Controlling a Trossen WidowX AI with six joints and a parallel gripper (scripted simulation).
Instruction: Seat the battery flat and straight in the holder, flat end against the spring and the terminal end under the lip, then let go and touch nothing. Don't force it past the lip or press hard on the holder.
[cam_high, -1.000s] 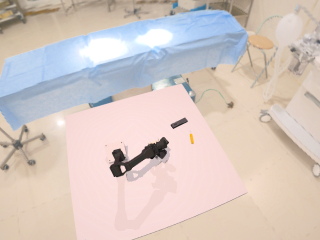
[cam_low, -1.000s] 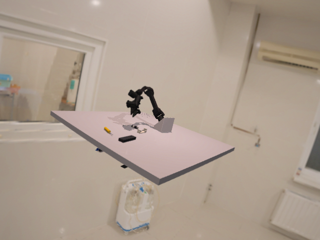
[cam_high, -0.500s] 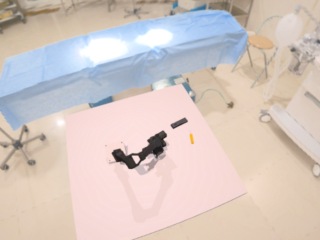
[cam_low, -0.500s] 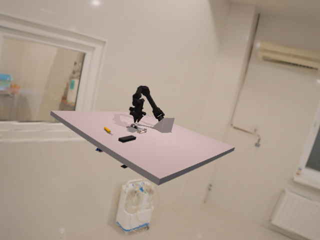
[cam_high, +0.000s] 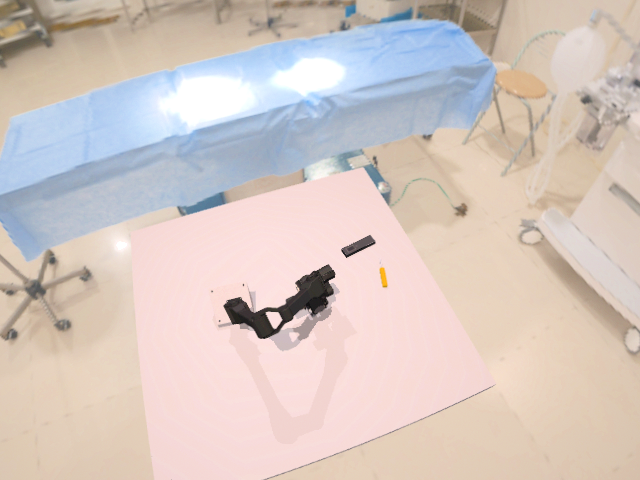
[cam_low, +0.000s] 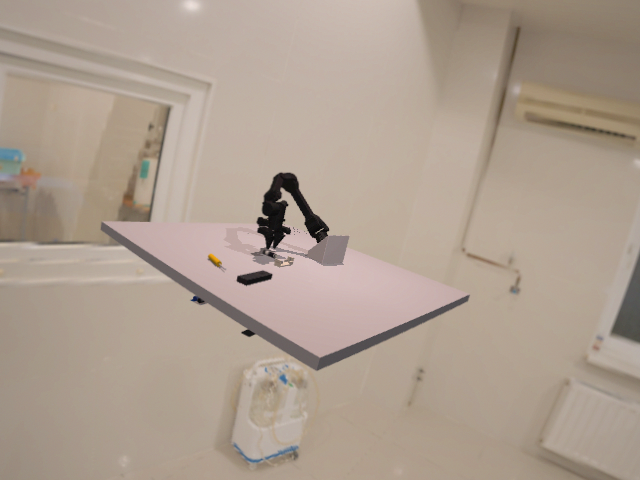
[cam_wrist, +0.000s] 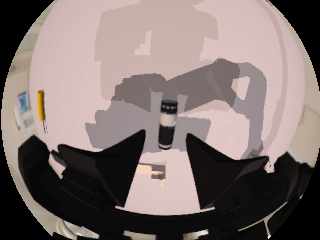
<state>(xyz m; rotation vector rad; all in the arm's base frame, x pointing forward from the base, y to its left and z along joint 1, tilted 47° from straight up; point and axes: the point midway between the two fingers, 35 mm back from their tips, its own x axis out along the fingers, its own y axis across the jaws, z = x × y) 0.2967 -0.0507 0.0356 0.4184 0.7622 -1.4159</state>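
The battery is 20 mm below my gripper tip. The rest, counted from my gripper tip: yellow-handled screwdriver: 350 mm ahead, 100 mm to the left, 20 mm below; then black oblong tray: 290 mm ahead, 260 mm to the left, 20 mm below.
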